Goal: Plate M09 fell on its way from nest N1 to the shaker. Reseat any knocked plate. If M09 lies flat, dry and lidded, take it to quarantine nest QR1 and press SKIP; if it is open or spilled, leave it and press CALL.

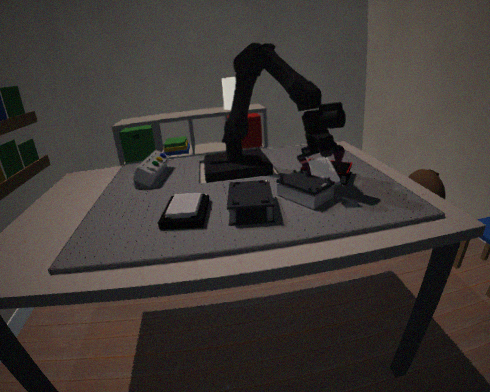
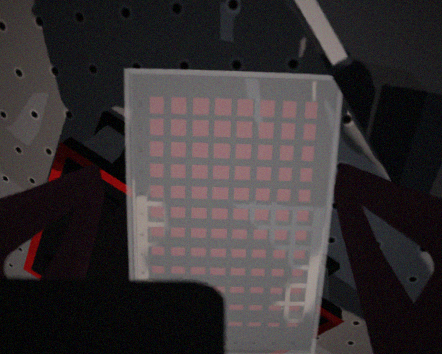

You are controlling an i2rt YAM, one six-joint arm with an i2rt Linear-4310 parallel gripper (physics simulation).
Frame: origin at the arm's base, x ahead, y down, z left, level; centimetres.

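Seen in the pictures: gripper, fingertip midpoint: (image 1: 325, 174) (image 2: 219, 177); arm's base at its link origin: (image 1: 235, 159).
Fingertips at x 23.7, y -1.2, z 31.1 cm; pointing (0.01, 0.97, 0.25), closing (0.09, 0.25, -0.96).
Note:
Offsets run from my fingertips to a thing's middle. "pt": to the spot under its first point. Level surfaces: height alone.
Plate M09 @[dx -2.2, dy -0.3, dz -0.7 cm] (image 1: 323, 169) (image 2: 233, 88) is a pale plate with a clear lid over rows of pink wells. My gripper (image 1: 322, 159) (image 2: 219, 177) is open. It hangs just above the plate with one dark finger on each long side, not touching it. Another white plate @[dx +14.9, dy +1.1, dz -42.9 cm] (image 1: 184, 204) sits in the black nest at the front left.
An empty dark nest stand (image 1: 251, 198) is in the middle of the grey perforated mat @[dy +4.2 cm] (image 1: 127, 233). A button box @[pt dx -8.8, dy -2.0, dz -60.7 cm] (image 1: 151, 169) with coloured buttons is at the back left. A shelf rack (image 1: 189, 114) with green, red and stacked boxes stands behind the arm base.

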